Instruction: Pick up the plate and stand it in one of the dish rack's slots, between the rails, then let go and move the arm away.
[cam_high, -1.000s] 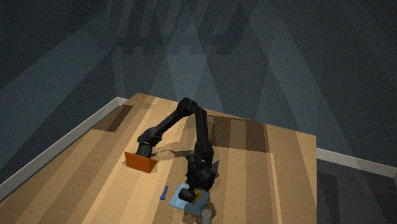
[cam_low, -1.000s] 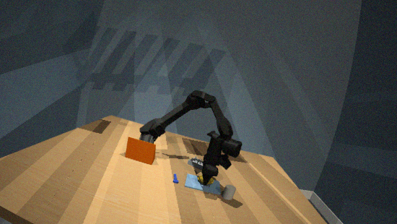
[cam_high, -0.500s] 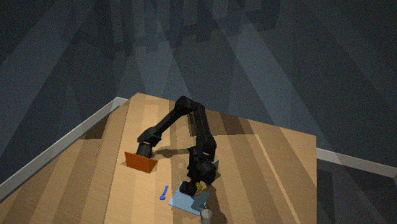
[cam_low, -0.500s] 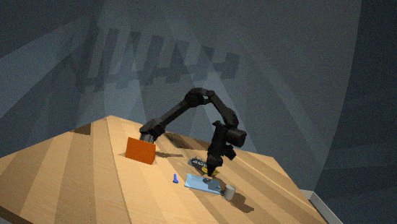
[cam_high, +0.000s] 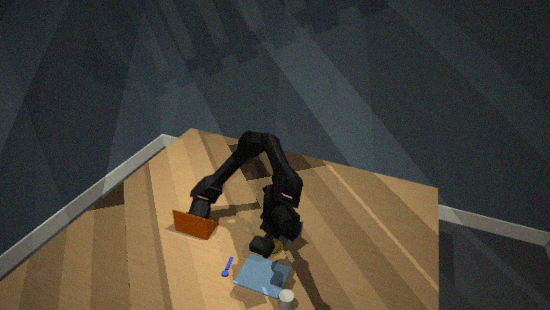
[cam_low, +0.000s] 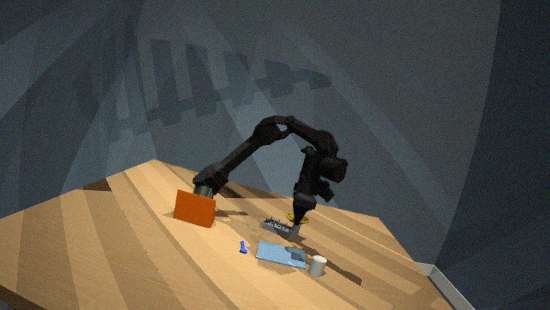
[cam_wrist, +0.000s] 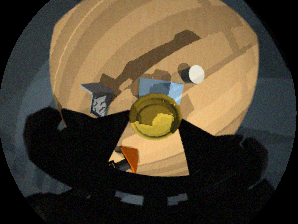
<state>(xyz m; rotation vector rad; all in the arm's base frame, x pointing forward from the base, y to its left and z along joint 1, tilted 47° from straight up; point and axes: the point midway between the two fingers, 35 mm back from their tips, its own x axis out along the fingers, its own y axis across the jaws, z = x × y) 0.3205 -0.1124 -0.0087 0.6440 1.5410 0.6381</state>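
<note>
The grey dish rack lies 20 cm to the left of my gripper tip, 10 cm below it and 3 cm behind it. Also, from my gripper tip: yellow plate 1 cm above; small blue utensil 13 cm behind, 11 cm below, 4 cm to the right; light blue mat 12 cm below, 2 cm to the right, 2 cm behind.
</note>
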